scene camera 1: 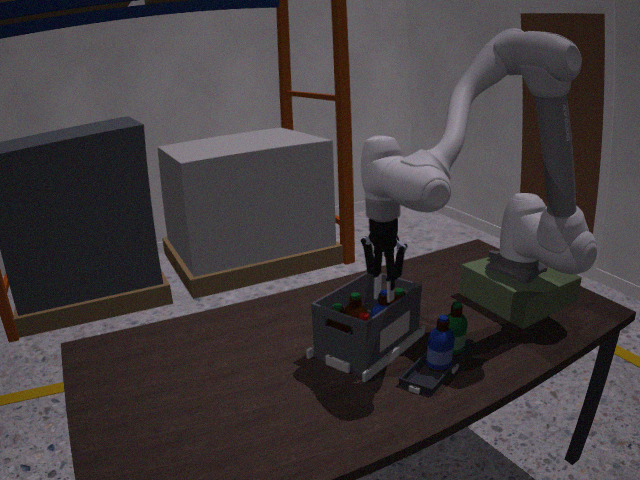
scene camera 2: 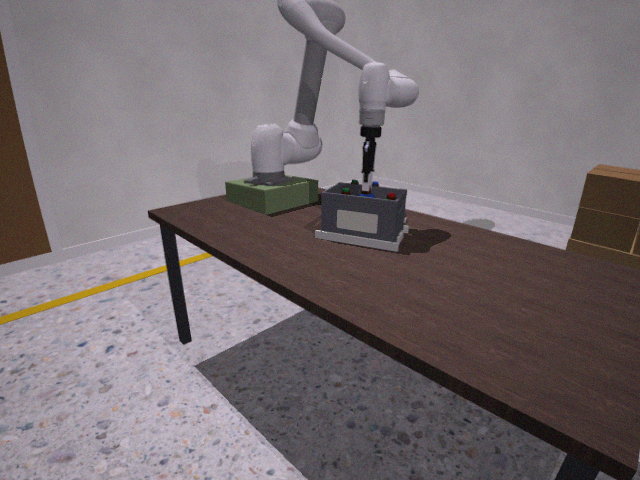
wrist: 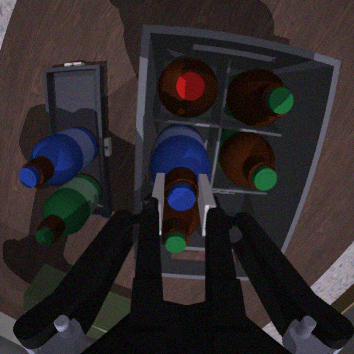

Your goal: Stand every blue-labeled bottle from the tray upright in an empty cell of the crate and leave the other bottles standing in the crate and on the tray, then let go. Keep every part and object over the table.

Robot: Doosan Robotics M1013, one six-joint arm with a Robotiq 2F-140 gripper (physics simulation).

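Places are measured from the arm's base along level axes (x right, y ahead, z up), in metres.
Pixels of known places: gripper, fingertip midpoint: point(scene camera 1: 384, 298) point(scene camera 2: 366, 189) point(wrist: 180, 185); arm's base, link origin: point(scene camera 1: 517, 269) point(scene camera 2: 269, 181) point(wrist: 85, 346).
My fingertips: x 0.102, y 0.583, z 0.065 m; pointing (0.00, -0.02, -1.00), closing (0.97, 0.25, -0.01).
For each thing: its top centre in the pictures, then the offset to it from my fingertips. "spot": a spot on its surface instead. Level surfaces: height alone.
- crate, top centre: point(wrist: 142, 179) point(scene camera 1: 394, 301) point(scene camera 2: 370, 186) dx -0.039, dy -0.002, dz +0.006 m
- second blue bottle, top centre: point(wrist: 26, 177) point(scene camera 1: 443, 317) dx -0.178, dy -0.048, dz -0.009 m
- tray, surface spot: point(wrist: 75, 97) point(scene camera 1: 424, 379) spot: dx -0.199, dy +0.036, dz -0.164 m
- green bottle, top centre: point(wrist: 42, 238) point(scene camera 1: 457, 303) dx -0.157, dy -0.136, dz -0.009 m
- red-capped brown bottle, top centre: point(wrist: 189, 85) point(scene camera 1: 363, 314) point(scene camera 2: 391, 193) dx -0.019, dy +0.095, dz -0.006 m
- table, surface height: dz -0.169 m
My gripper point(scene camera 1: 384, 295) point(scene camera 2: 366, 190) point(wrist: 180, 185) is shut on the neck of a blue bottle point(scene camera 1: 378, 311) point(scene camera 2: 367, 195) point(wrist: 179, 156). That bottle is upright, low inside the crate point(scene camera 1: 338, 343) point(scene camera 2: 331, 214) point(wrist: 143, 85), in the middle cell of the column nearest the tray; its base is hidden. A second blue bottle point(scene camera 1: 440, 345) point(wrist: 60, 156) stands on the tray point(scene camera 1: 422, 378) point(wrist: 75, 97), beside a green bottle point(scene camera 1: 458, 326) point(wrist: 69, 209). In the wrist view, a cell at the crate's lower right shows no bottle.
The crate also holds a red-capped brown bottle point(scene camera 1: 363, 315) point(scene camera 2: 391, 196) point(wrist: 190, 86) and several green-capped brown bottles, including two point(wrist: 252, 95) point(wrist: 246, 154) in the far column and one point(wrist: 176, 242) behind the held bottle. The robot's green base block point(scene camera 1: 516, 294) point(scene camera 2: 268, 196) stands on the table point(scene camera 1: 180, 372) point(scene camera 2: 465, 289).
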